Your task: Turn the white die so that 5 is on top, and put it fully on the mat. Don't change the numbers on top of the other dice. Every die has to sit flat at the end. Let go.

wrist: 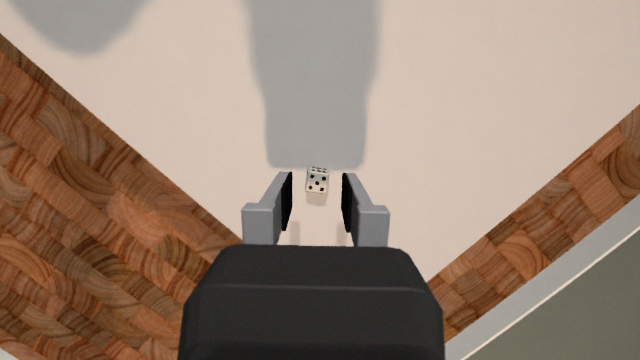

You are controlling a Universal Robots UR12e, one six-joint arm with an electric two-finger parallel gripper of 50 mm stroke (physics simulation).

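Places are measured from the arm's base along level axes (x ahead, y left, z up), in metres.
Where they show: gripper, between the fingertips: (317,190).
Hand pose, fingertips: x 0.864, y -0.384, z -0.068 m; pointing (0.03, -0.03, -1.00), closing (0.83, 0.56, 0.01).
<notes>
After its pixels a point has its place.
The white die (317,182) {x 0.868, y -0.389, z -0.105 m} rests on a pale surface (475,115) {x 0.936, y -0.283, z -0.122 m} at the middle of the view. Its large face toward me, which looks like the top, shows 5. A narrow side face with 6 shows along its upper edge in the picture. It looks flat. I cannot tell from this view whether the pale surface is the mat. My gripper (317,190) {x 0.864, y -0.384, z -0.068 m} is open and empty. The die appears in the gap between its fingertips but lies beyond them, apart from both fingers. The other dice do not show.
Wood block surface (125,215) borders the pale surface on the left and lower right. A grey edge strip (545,282) runs along the wood at the lower right, with a dark green-grey area (580,320) past it. Broad shadows fall across the top.
</notes>
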